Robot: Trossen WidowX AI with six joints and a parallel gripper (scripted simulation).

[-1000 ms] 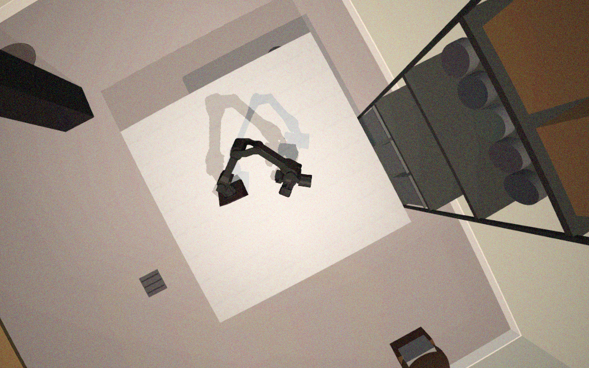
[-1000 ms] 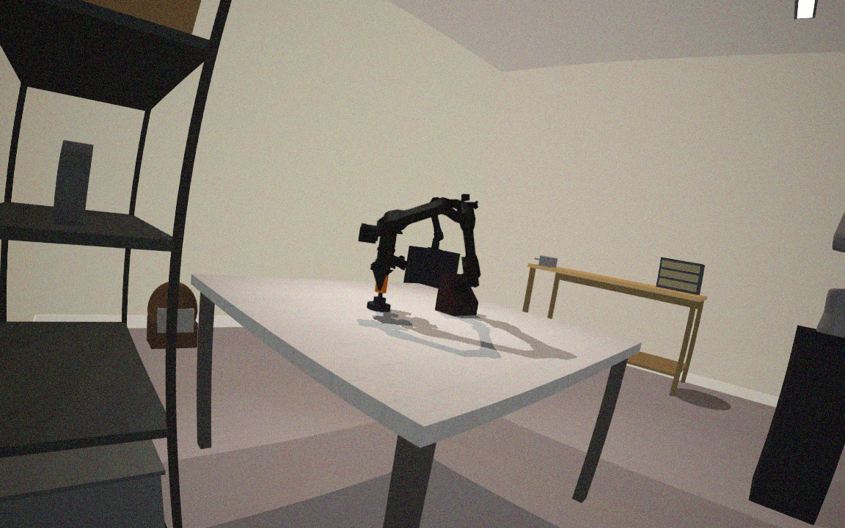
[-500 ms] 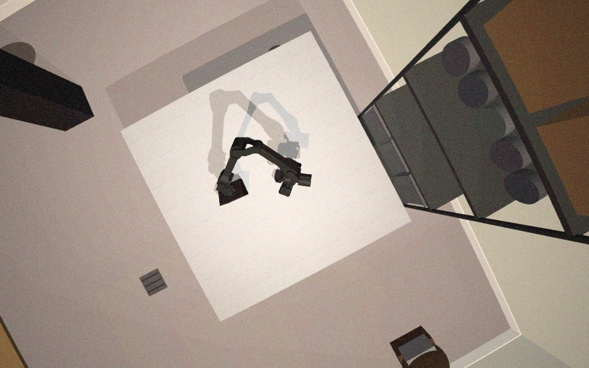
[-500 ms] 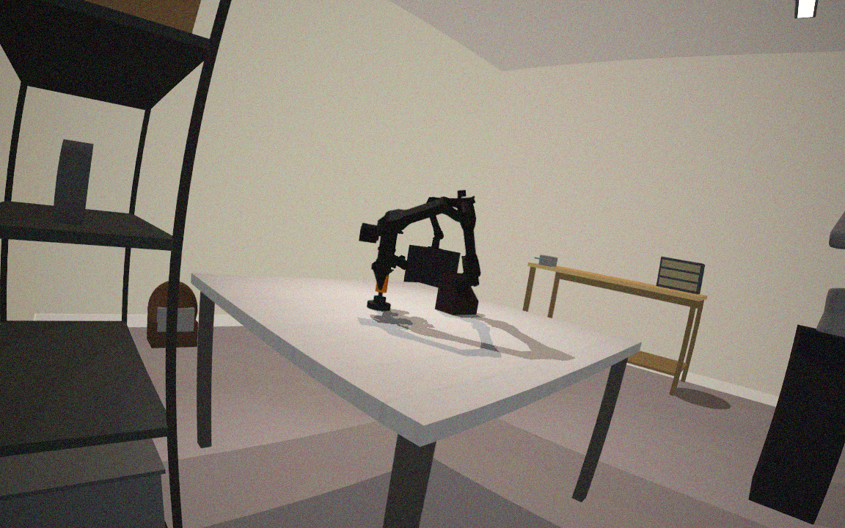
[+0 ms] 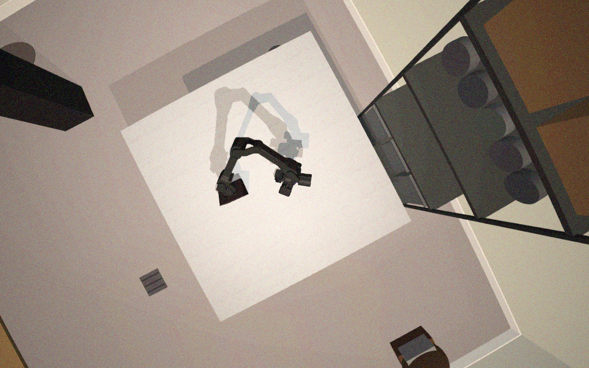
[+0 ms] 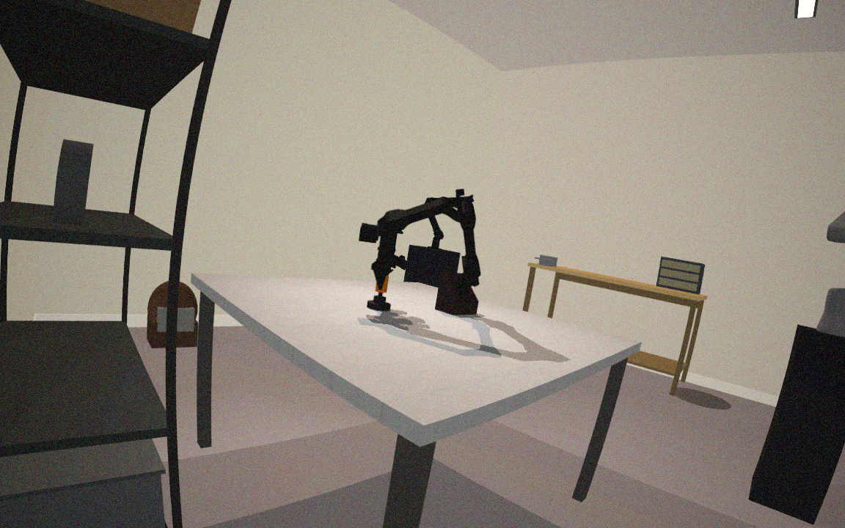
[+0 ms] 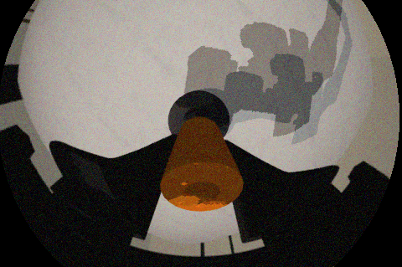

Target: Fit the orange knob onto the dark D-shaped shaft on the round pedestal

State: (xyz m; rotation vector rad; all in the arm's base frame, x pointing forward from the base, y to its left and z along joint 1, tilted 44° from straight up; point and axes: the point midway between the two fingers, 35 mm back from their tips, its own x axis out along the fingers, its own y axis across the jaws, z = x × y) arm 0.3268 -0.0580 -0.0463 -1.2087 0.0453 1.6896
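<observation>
Now: gripper tip 20 mm below the orange knob. From my gripper tip the other things lie so: dark round pedestal 40 mm below.
</observation>
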